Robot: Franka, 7 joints.
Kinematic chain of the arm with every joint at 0, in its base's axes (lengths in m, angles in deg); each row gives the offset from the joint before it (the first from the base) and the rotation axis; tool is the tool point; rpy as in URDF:
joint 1: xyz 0 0 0.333 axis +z
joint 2: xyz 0 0 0 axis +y
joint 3: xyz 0 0 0.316 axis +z
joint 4: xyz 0.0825 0 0 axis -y
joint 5: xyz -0.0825 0 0.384 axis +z
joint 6: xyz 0 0 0 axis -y
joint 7: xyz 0.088 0 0 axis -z
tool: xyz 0 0 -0.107 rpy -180 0 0
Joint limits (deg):
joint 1: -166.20..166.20
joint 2: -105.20..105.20
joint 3: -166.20..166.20
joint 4: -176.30..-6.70
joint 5: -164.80..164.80
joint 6: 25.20..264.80
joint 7: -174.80..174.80
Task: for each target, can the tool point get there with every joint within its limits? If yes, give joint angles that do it. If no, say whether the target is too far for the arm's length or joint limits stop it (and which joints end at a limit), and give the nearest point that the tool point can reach.
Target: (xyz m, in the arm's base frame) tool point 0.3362 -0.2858 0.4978
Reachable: yes | joints -95.71 -40.29 54.21 -139.83 -63.22 126.80 -140.12
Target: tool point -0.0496 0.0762 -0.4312
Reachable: no: joint limits stop it (at a limit: joint 2) | nearest point -0.0663 0.1018 -0.3355 | short by 0.100 m
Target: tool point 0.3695 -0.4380 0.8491
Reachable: yes | joints -130.72 14.53 97.98 -77.75 -113.89 123.35 119.07
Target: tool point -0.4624 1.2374 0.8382
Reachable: no: too far | nearest point -0.2805 0.7506 0.6395 | short by 0.556 m
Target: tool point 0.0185 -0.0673 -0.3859
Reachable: no: joint limits stop it (at a limit: joint 2) | nearest point 0.0246 -0.0896 -0.3255 | short by 0.065 m
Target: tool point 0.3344 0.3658 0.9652
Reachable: yes | joints -25.81 6.82 76.70 -55.92 55.12 117.06 -93.90
